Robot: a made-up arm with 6 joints. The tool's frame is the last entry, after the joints. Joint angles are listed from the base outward.
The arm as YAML. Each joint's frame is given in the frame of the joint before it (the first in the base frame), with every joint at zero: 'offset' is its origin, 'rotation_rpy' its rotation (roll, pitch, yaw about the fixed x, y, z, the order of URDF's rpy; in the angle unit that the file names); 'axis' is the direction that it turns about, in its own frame. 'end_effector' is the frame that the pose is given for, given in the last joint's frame.
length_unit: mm
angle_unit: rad
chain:
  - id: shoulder
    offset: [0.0, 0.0, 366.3]
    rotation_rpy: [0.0, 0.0, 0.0]
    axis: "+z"
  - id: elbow
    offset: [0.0, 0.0, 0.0]
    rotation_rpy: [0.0, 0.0, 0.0]
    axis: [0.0, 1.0, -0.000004]
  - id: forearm
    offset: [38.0, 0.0, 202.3]
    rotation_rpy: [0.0, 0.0, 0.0]
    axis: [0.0, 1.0, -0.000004]
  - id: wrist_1
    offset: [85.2, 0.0, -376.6]
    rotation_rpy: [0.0, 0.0, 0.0]
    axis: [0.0, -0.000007, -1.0]
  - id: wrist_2
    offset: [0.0, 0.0, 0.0]
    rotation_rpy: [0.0, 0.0, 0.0]
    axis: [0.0, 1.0, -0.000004]
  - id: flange
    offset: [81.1, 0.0, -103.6]
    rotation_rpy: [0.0, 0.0, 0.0]
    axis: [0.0, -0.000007, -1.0]
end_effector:
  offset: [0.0, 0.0, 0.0]
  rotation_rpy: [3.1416, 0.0, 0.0]
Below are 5 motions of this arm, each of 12 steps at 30 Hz.
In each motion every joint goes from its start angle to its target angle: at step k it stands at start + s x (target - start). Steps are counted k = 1, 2, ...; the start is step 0. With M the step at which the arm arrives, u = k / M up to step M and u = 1 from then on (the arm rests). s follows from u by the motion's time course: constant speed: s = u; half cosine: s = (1 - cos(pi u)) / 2; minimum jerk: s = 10 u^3 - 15 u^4 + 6 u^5.
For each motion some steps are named. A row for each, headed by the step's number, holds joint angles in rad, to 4 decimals.
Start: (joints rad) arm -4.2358 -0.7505 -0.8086 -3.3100 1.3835 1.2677
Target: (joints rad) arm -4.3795 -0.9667 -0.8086 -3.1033 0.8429 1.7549
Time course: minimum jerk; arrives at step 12
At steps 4, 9, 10, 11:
4: -4.2660 -0.7959 -0.8086 -3.2666 1.2700 1.3700
9: -4.3646 -0.9443 -0.8086 -3.1247 0.8989 1.7045
10: -4.3744 -0.9590 -0.8086 -3.1106 0.8621 1.7376
11: -4.3788 -0.9656 -0.8086 -3.1044 0.8457 1.7524

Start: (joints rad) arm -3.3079 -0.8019 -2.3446 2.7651 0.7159 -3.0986
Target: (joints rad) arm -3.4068 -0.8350 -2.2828 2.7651 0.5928 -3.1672
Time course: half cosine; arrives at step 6
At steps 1, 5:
1: -3.3145 -0.8041 -2.3405 2.7651 0.7077 -3.1032
5: -3.4002 -0.8328 -2.2869 2.7651 0.6010 -3.1626

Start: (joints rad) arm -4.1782 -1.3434 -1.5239 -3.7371 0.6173 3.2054
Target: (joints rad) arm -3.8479 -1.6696 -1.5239 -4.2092 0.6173 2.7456
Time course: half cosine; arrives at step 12
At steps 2, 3, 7, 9, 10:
2: -4.1561 -1.3653 -1.5239 -3.7687 0.6173 3.1746
3: -4.1298 -1.3912 -1.5239 -3.8062 0.6173 3.1381
7: -3.9703 -1.5487 -1.5239 -4.0342 0.6173 2.9160
9: -3.8963 -1.6218 -1.5239 -4.1401 0.6173 2.8129
10: -3.8700 -1.6477 -1.5239 -4.1776 0.6173 2.7764

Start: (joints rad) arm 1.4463 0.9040 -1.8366 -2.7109 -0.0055 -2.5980
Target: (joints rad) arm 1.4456 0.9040 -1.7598 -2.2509 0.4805 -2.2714
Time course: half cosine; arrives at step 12
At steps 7, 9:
7: 1.4459 0.9040 -1.7883 -2.4214 0.3004 -2.3924
9: 1.4457 0.9040 -1.7710 -2.3183 0.4093 -2.3192

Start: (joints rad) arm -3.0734 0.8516 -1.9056 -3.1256 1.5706 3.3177
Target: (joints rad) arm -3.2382 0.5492 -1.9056 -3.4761 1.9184 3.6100
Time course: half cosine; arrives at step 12
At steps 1, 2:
1: -3.0762 0.8464 -1.9056 -3.1316 1.5765 3.3227
2: -3.0844 0.8313 -1.9056 -3.1491 1.5939 3.3373

